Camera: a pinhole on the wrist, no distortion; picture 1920 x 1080 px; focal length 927.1 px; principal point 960.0 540.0 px. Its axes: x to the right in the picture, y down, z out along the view. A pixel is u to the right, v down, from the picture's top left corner.
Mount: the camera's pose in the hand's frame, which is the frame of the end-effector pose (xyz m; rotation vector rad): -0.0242 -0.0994 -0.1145 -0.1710 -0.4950 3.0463
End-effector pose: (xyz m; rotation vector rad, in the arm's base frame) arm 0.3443 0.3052 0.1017 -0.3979 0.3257 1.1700
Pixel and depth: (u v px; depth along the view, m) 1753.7 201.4 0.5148
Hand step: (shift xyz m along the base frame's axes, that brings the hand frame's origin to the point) -0.1196 -0.2614 0.5791
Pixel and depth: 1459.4 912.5 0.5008
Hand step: 0.2830 -0.3127 0.4518
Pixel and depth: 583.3 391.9 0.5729
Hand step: 0.2644 0.2694 0.3867
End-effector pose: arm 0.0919 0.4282 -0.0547 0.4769 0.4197 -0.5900
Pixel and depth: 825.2 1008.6 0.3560
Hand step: -0.2110 -0.3627 0.0306
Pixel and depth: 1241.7 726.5 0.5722
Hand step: -0.3440 -0.3590 0.3207
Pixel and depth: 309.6 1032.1 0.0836
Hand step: -0.0983 -0.1114 -0.0990
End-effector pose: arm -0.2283 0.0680 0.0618 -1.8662 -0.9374 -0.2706
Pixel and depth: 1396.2 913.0 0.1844
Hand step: -0.2529 0.0044 0.0621
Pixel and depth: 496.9 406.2 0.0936
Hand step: -0.0725 0.0161 0.0953
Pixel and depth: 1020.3 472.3 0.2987
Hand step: -0.2095 0.1443 -0.0111
